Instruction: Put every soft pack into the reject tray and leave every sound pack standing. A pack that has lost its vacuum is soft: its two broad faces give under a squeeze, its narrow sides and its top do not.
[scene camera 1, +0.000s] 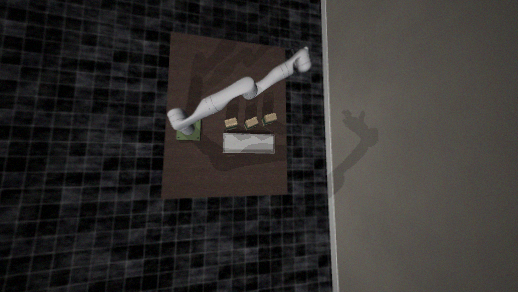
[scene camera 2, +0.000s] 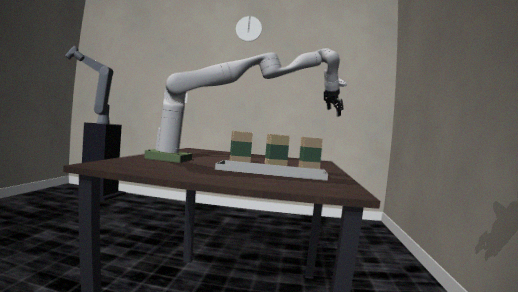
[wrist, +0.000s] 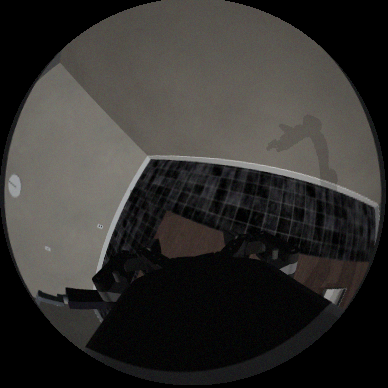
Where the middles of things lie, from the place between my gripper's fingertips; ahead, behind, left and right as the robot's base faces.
Right now the reject tray (scene camera 2: 298, 172) is 56 cm to the right of my hand, 27 cm below it and 23 cm behind it.
